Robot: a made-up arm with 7 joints. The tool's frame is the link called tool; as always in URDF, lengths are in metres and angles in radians. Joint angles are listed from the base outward. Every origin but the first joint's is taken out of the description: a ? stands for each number. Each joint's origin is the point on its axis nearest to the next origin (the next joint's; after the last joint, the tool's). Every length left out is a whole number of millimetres.
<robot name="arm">
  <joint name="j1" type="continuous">
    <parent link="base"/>
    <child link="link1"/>
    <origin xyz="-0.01 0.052 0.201" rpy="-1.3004 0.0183 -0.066"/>
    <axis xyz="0 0 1"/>
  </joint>
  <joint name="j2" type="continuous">
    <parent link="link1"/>
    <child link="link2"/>
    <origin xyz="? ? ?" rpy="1.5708 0 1.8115"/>
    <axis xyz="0 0 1"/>
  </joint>
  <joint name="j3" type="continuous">
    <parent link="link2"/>
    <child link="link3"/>
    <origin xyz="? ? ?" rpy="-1.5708 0 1.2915"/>
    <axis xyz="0 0 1"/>
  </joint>
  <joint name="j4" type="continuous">
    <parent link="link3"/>
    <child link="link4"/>
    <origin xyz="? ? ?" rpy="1.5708 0 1.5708"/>
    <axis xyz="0 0 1"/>
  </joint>
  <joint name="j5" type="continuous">
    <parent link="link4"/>
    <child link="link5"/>
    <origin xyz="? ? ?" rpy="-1.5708 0 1.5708"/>
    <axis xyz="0 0 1"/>
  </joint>
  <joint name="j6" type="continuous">
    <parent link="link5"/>
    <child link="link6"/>
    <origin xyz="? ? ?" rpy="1.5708 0 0"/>
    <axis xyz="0 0 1"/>
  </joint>
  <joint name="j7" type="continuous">
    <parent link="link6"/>
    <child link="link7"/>
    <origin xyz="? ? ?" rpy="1.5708 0 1.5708"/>
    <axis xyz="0 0 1"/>
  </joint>
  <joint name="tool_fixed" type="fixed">
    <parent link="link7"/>
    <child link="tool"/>
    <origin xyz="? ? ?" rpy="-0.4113 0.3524 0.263"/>
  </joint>
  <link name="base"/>
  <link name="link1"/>
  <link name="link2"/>
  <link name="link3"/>
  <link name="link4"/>
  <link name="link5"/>
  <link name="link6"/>
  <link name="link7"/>
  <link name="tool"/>
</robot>
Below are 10 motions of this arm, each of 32 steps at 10 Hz.
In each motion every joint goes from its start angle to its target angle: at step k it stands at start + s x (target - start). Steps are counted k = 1, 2, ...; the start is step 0. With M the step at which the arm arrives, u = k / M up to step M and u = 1 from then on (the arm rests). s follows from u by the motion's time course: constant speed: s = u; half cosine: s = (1 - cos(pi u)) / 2; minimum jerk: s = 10 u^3 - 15 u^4 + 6 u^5.
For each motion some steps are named. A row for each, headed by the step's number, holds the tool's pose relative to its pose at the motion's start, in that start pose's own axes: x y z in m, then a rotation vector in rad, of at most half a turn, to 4 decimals.
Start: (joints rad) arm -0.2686 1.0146 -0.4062 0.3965 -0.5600 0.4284 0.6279
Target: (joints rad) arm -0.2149 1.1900 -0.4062 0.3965 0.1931 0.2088 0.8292
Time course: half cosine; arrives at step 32
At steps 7, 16, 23, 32:
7: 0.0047 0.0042 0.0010 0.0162 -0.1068 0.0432
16: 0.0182 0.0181 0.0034 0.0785 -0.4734 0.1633
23: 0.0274 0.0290 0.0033 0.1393 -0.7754 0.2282
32: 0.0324 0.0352 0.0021 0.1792 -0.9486 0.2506

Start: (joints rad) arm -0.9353 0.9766 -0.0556 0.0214 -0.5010 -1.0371 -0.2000
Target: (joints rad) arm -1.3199 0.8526 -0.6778 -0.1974 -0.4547 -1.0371 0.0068
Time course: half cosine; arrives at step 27
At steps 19, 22, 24, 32:
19: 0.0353 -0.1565 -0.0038 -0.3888 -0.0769 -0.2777
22: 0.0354 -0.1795 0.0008 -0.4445 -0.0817 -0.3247
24: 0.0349 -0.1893 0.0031 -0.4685 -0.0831 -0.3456
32: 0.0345 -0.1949 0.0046 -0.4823 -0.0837 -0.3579

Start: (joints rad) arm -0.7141 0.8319 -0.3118 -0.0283 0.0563 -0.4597 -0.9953
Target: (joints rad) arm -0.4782 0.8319 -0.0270 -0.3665 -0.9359 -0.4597 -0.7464
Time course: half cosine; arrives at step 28
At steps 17, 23, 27, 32:
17: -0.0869 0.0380 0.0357 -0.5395 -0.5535 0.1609
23: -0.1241 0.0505 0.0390 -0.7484 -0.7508 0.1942
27: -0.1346 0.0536 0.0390 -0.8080 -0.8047 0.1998
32: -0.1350 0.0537 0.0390 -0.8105 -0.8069 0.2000

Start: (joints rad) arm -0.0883 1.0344 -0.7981 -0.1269 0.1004 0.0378 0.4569
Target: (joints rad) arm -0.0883 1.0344 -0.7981 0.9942 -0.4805 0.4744 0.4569
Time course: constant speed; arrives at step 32
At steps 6, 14, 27, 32:
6: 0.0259 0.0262 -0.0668 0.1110 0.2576 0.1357
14: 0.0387 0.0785 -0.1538 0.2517 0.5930 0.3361
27: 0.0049 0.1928 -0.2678 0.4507 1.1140 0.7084
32: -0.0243 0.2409 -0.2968 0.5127 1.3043 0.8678

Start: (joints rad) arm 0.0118 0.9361 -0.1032 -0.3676 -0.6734 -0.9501 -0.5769
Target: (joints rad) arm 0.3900 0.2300 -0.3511 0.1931 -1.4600 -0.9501 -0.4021
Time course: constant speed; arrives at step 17
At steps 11, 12, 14, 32:
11: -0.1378 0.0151 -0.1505 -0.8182 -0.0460 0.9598
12: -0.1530 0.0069 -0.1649 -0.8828 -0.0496 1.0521
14: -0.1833 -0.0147 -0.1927 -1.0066 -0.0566 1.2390
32: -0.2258 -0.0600 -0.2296 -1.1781 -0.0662 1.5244

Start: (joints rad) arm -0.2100 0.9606 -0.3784 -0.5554 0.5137 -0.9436 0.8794
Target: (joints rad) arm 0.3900 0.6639 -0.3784 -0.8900 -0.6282 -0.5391 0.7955
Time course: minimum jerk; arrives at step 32
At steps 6, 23, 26, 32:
6: 0.0025 -0.0026 0.0051 -0.0268 0.0281 0.0731
23: 0.0173 0.0386 0.0540 -0.4986 0.6129 1.2180
26: 0.0121 0.0471 0.0560 -0.5646 0.6809 1.3320
32: 0.0087 0.0515 0.0570 -0.6022 0.7168 1.3919

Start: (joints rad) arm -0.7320 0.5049 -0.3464 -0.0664 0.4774 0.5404 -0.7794
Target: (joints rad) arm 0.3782 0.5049 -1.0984 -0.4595 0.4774 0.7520 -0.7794
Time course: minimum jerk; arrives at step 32
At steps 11, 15, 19, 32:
11: 0.0022 -0.1036 -0.0805 0.0861 0.1732 -0.2137
15: -0.0338 -0.1966 -0.1523 0.1356 0.3242 -0.4449
19: -0.1080 -0.2798 -0.2103 0.1474 0.4695 -0.7128
32: -0.2525 -0.3551 -0.2416 0.0814 0.6498 -1.1185

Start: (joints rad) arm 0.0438 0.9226 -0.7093 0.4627 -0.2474 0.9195 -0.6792
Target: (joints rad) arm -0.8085 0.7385 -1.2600 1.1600 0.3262 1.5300 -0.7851
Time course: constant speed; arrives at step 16
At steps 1, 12, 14, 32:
1: -0.0046 0.0042 0.0071 -0.0075 0.0269 0.0575
12: -0.1225 0.0924 0.0584 -0.3405 0.2406 0.7423
14: -0.1578 0.1139 0.0586 -0.4588 0.2626 0.8621
32: -0.1969 0.1355 0.0544 -0.5961 0.2799 0.9745

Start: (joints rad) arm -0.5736 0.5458 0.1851 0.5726 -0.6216 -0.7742 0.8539
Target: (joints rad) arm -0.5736 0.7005 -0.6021 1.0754 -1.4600 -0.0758 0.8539
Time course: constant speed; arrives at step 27
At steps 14, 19, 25, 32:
14: 0.0227 0.1081 -0.0899 0.5553 0.2417 0.4149
19: 0.0325 0.1568 -0.1010 0.7427 0.2763 0.5713
25: 0.0467 0.2144 -0.0975 0.9433 0.2847 0.7649
32: 0.0520 0.2323 -0.0924 1.0025 0.2802 0.8305

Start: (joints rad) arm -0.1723 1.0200 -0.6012 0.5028 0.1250 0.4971 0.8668
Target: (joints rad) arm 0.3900 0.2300 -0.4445 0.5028 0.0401 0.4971 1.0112
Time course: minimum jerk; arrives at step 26
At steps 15, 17, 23, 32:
15: -0.2489 -0.0062 -0.0508 0.0341 0.4485 -0.3425
17: -0.2934 0.0052 -0.0548 0.0567 0.5555 -0.3924
23: -0.3614 0.0304 -0.0559 0.1064 0.7446 -0.4603
32: -0.3651 0.0321 -0.0557 0.1098 0.7561 -0.4636

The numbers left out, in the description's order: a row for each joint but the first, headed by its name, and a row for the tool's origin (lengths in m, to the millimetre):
j2: 0.014 0.03 0
j3: 0.192 -0.077 0
j4: 0.023 -0.047 0
j5: -0.24 -0.02 0
j6: 0.031 0.015 0
j7: 0.023 0.066 0
tool: 0.023 -0.019 0

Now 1 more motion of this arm.
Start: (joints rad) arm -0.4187 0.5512 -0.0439 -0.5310 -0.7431 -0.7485 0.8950
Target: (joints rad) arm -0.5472 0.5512 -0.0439 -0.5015 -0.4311 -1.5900 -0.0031
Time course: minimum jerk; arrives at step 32
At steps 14, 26, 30, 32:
14: -0.0348 -0.0139 0.0123 -0.0906 -0.0285 -0.5742
26: -0.0835 0.0001 0.0202 -0.1219 -0.2146 -1.4275
30: -0.0865 0.0027 0.0201 -0.1198 -0.2387 -1.4957
32: -0.0867 0.0029 0.0201 -0.1197 -0.2399 -1.4989

